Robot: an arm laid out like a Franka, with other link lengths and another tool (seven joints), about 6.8 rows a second.
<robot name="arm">
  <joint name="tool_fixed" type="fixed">
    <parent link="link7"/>
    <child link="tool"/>
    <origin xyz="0.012 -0.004 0.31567" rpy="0 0.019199 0.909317"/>
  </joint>
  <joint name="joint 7" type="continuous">
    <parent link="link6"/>
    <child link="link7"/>
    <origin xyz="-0.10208 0 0" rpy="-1.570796 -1.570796 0"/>
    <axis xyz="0 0 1"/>
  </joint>
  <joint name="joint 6" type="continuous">
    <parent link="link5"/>
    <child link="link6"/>
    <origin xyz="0 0 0" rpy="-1.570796 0 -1.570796"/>
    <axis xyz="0 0 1"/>
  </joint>
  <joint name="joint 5" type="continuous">
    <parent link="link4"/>
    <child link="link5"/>
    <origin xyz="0.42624 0.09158 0" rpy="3.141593 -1.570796 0"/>
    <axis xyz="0 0 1"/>
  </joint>
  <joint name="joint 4" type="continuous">
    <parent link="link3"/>
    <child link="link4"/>
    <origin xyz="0 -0.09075 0" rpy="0 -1.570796 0"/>
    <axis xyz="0 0 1"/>
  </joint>
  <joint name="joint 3" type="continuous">
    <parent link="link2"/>
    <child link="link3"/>
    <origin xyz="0.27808 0 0" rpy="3.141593 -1.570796 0"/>
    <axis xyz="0 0 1"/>
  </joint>
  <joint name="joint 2" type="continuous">
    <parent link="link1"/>
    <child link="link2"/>
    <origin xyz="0 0 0" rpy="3.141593 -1.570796 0"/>
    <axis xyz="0 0 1"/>
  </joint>
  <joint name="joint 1" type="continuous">
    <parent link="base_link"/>
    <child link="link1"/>
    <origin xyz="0 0 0.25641" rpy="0 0 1.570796"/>
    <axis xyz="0 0 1"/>
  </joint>
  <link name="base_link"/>
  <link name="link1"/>
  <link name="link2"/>
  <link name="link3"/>
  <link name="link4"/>
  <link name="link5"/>
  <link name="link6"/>
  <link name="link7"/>
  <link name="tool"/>
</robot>
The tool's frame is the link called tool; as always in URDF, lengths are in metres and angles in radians. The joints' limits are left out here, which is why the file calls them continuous.
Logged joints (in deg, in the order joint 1, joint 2, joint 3, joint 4, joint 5, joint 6, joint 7), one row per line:
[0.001 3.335 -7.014 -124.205 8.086 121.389 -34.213]
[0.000 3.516 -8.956 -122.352 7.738 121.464 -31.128]
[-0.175 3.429 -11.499 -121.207 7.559 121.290 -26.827]
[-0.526 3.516 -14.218 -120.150 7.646 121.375 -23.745]
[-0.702 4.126 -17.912 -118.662 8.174 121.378 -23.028]
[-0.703 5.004 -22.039 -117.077 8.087 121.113 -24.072]
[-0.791 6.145 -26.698 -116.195 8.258 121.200 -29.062]
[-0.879 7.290 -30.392 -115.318 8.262 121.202 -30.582]
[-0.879 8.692 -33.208 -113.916 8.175 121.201 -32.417]
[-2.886 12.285 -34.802 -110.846 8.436 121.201 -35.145]
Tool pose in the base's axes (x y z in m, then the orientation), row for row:
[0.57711 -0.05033 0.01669 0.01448 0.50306 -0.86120 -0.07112]
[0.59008 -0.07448 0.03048 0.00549 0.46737 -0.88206 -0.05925]
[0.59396 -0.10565 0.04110 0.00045 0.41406 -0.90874 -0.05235]
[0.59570 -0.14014 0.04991 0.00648 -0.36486 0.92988 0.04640]
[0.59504 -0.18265 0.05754 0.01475 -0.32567 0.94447 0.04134]
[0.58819 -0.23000 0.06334 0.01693 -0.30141 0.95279 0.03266]
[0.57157 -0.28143 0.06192 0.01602 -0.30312 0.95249 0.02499]
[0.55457 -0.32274 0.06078 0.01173 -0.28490 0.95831 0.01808]
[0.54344 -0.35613 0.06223 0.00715 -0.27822 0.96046 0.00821]
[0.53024 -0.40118 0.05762 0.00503 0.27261 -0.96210 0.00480]
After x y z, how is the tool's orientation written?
As a quaternion, w x y z.
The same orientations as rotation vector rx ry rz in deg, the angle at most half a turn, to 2 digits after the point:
[89.73 -153.60 -12.68]
[83.83 -158.22 -10.63]
[74.51 -163.53 -9.42]
[-65.41 166.69 8.32]
[-58.08 168.43 7.37]
[-53.68 169.68 5.82]
[-54.01 169.72 4.45]
[-50.90 171.22 3.23]
[-49.85 172.10 1.47]
[48.91 -172.63 0.86]

